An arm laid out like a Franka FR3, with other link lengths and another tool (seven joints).
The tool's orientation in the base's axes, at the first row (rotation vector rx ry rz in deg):
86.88, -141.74, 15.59
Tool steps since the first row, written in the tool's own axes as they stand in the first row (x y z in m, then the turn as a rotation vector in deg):
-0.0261, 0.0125, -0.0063, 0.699, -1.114, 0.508
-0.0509, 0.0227, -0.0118, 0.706, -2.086, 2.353
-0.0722, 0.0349, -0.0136, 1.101, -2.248, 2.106
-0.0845, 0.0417, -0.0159, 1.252, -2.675, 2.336
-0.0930, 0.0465, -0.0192, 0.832, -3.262, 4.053
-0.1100, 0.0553, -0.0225, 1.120, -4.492, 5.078
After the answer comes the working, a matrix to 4 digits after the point.
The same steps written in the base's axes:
0.0009, 0.0295, -0.0020, 0.639, -1.233, -0.242
0.0032, 0.0567, -0.0042, 1.328, -2.180, -1.967
0.0019, 0.0808, -0.0091, 1.322, -2.521, -1.611
0.0014, 0.0950, -0.0107, 1.615, -2.904, -1.771
0.0012, 0.1052, -0.0102, 2.161, -3.280, -3.512
0.0011, 0.1246, -0.0122, 3.035, -4.357, -4.362

The tool's axes in the first row as the columns of a matrix, in the base's axes (rounded; the answer above uses it unrounded):
-0.4398, -0.8930, -0.0954
-0.8509, 0.4483, -0.2737
0.2872, -0.0392, -0.9571

